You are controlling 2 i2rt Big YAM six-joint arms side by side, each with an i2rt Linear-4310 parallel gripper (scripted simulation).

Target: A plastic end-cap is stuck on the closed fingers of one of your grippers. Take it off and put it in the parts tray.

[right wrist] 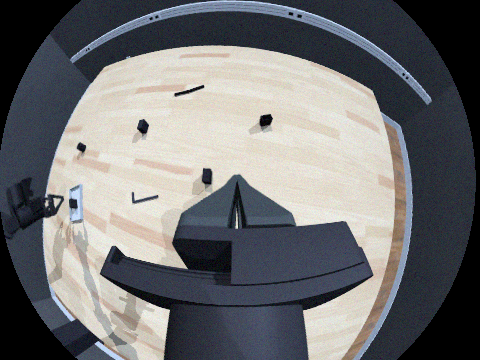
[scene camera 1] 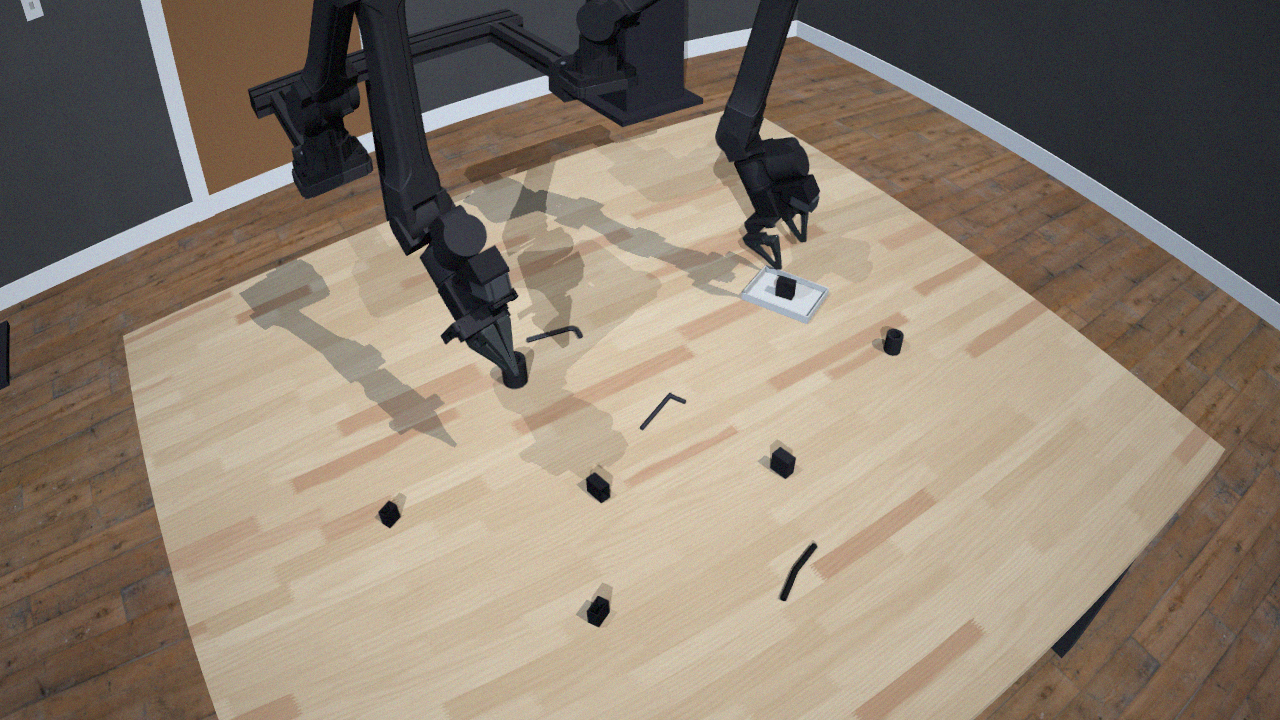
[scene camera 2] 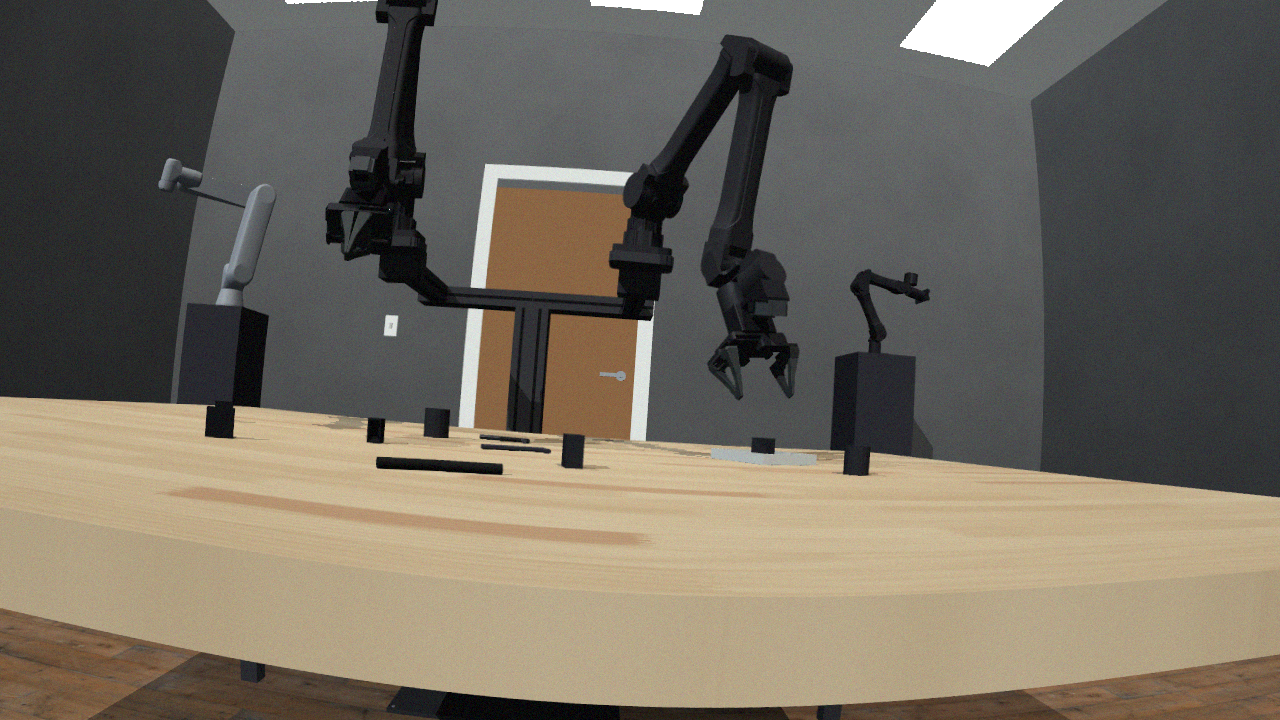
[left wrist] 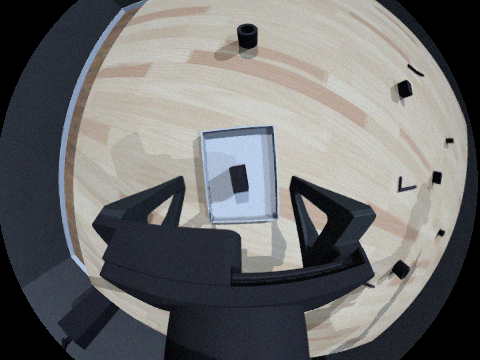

Observation:
The pictures show: my left gripper, my right gripper, a parts tray and a cylinder.
My left gripper shows as well in scene camera 1 and in the left wrist view. My right gripper also shows in the right wrist view and in scene camera 2.

